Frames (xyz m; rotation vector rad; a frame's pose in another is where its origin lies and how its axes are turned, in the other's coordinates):
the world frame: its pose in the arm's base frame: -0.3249 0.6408 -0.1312 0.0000 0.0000 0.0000
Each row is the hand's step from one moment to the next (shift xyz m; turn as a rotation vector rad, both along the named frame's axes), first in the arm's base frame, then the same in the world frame.
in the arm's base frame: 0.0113 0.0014 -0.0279 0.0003 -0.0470 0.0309
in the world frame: 0.0113 0.0014 -0.0279 0.0003 -0.0470 0.0309
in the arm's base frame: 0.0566 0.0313 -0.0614 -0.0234 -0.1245 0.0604
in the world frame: 0.0566 0.0313 -0.0614 -0.0234 -0.1245 0.0604
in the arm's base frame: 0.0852 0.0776 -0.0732 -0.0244 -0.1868 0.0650
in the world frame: 0.0852 0.0776 -0.0732 -0.0244 -0.1868 0.0650
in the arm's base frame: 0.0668 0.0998 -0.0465 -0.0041 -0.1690 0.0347
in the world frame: 0.0668 0.0998 -0.0465 -0.0041 -0.1690 0.0347
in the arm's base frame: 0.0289 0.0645 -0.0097 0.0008 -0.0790 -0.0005
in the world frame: 0.0289 0.0645 -0.0097 0.0008 -0.0790 -0.0005
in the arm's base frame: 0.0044 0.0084 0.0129 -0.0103 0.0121 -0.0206
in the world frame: 0.0044 0.0084 0.0129 -0.0103 0.0121 -0.0206
